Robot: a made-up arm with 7 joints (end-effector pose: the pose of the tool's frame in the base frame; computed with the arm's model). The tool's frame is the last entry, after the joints. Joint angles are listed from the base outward.
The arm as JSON. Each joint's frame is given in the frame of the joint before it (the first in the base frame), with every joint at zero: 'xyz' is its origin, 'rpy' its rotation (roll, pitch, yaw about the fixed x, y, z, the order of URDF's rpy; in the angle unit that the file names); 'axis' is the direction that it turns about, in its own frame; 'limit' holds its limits. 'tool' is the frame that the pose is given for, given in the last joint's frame.
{
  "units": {
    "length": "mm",
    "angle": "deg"
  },
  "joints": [
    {
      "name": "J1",
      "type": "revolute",
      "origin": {
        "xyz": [
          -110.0,
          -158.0,
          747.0
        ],
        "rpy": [
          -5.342,
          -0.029,
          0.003
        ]
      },
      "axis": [
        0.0,
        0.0,
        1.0
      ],
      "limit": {
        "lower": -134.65,
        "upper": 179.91
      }
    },
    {
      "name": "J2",
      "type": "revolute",
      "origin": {
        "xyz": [
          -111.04,
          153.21,
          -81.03
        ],
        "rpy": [
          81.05,
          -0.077,
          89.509
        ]
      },
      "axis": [
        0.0,
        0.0,
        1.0
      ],
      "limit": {
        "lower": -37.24,
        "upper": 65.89
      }
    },
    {
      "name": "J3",
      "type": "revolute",
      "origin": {
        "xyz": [
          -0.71,
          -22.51,
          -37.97
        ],
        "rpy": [
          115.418,
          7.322,
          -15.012
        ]
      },
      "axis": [
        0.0,
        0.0,
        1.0
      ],
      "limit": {
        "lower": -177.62,
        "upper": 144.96
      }
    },
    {
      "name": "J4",
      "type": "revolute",
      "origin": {
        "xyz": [
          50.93,
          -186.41,
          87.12
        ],
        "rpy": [
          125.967,
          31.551,
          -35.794
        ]
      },
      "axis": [
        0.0,
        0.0,
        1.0
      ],
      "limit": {
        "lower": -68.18,
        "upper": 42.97
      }
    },
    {
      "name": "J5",
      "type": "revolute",
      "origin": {
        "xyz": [
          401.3,
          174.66,
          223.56
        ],
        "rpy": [
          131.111,
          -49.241,
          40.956
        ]
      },
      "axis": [
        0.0,
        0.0,
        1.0
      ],
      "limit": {
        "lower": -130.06,
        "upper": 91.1
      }
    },
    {
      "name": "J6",
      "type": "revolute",
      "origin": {
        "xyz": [
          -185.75,
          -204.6,
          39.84
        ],
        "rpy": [
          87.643,
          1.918,
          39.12
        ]
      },
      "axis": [
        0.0,
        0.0,
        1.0
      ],
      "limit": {
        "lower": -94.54,
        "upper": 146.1
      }
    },
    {
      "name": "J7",
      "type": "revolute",
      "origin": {
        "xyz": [
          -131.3,
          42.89,
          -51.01
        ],
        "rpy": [
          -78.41,
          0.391,
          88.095
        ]
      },
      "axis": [
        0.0,
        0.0,
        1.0
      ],
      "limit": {
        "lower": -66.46,
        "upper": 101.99
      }
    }
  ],
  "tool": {
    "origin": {
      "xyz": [
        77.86,
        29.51,
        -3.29
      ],
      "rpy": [
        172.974,
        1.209,
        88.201
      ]
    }
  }
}
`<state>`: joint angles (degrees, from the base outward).
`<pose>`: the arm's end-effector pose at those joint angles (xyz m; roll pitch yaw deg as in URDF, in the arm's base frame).
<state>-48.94 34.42 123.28 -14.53 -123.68 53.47 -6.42</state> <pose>0.2132 0.0293 1.1659 95.65 -51.25 36.03</pose>
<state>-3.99 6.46 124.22 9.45 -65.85 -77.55 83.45</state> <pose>0.2982 0.2017 0.6652 89.55 -37.46 -126.63</pose>
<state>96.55 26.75 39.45 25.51 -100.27 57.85 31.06</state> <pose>-0.4670 -0.5719 1.1406 79.44 -25.91 -58.19</pose>
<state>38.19 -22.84 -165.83 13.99 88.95 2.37 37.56</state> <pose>0.7130 -0.2379 0.5300 40.16 46.61 -127.63</pose>
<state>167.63 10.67 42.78 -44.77 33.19 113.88 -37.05</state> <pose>0.0542 -1.0112 0.8011 -149.30 82.48 42.21</pose>
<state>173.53 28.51 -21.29 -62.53 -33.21 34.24 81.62</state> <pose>0.1083 -0.4211 0.7368 -39.34 7.48 61.88</pose>
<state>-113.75 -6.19 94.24 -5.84 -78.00 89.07 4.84</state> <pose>0.3054 -0.2879 0.7493 51.13 -44.34 13.31</pose>
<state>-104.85 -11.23 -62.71 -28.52 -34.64 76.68 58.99</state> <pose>0.0503 0.1330 0.7474 -40.75 -44.73 -139.76</pose>
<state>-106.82 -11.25 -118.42 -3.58 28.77 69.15 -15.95</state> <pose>-0.6225 0.1989 0.6941 -12.88 33.05 30.46</pose>
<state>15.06 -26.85 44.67 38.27 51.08 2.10 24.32</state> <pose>-0.8347 -0.1076 -0.0633 -57.81 -11.37 -33.93</pose>
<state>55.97 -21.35 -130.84 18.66 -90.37 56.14 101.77</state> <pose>0.0067 -0.0015 0.9572 6.34 52.57 -8.27</pose>
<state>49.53 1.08 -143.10 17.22 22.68 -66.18 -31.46</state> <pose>0.4213 -0.3993 0.6146 118.08 -58.47 -176.30</pose>
